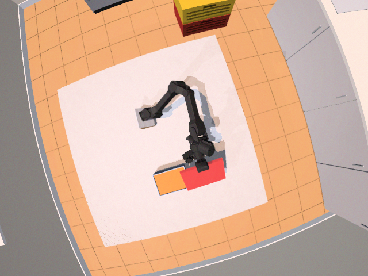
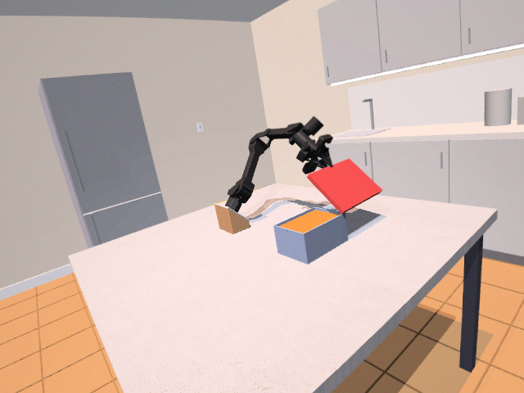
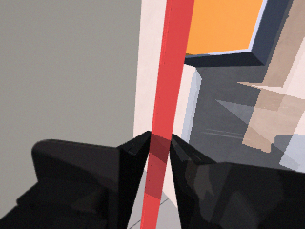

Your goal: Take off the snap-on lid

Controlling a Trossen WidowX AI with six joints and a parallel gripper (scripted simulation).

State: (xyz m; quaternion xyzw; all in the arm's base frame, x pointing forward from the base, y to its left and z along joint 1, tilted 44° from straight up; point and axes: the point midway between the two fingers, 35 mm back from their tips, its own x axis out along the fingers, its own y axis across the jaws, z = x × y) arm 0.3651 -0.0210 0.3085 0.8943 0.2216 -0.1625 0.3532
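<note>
The red lid is 6 cm ahead of my gripper tip, 1 cm to the right of it and 5 cm below it. From my gripper tip the other things lie so: blue-grey storage box (3 cm ahead, 21 cm to the right, 18 cm below).
</note>
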